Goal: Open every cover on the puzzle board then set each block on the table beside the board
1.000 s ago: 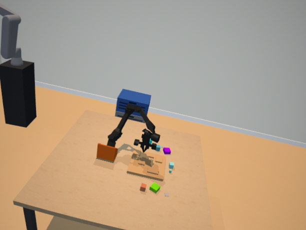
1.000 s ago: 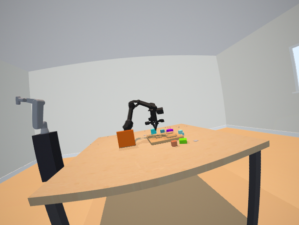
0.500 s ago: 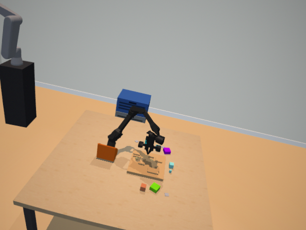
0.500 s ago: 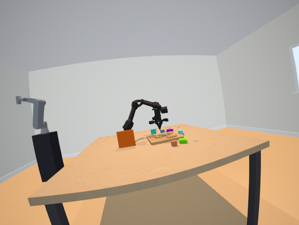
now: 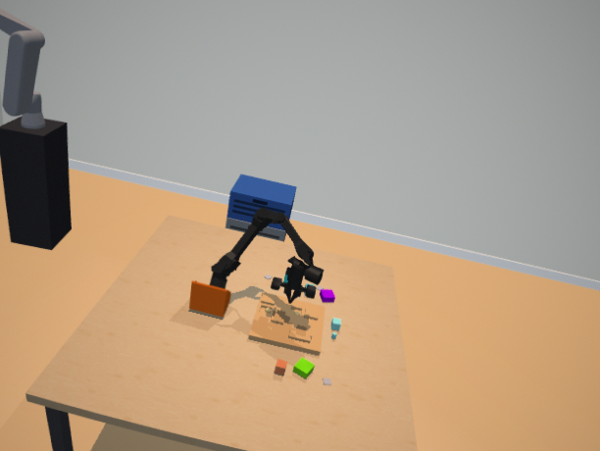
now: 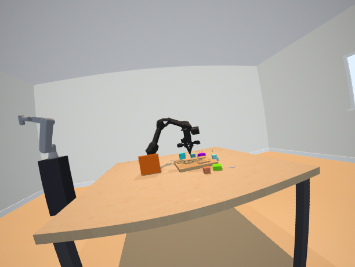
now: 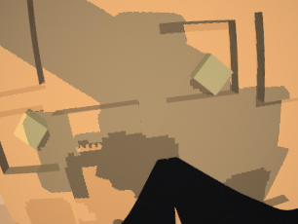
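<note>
My gripper tip is now 3 cm to the left of the wooden puzzle board and 6 cm above it. Round my gripper tip: blue-teal cube: 10 cm ahead, 20 cm to the left, 6 cm below; purple block: 19 cm ahead, 19 cm to the left, 7 cm below; light cyan block: 22 cm ahead, 1 cm to the right, 6 cm below.
</note>
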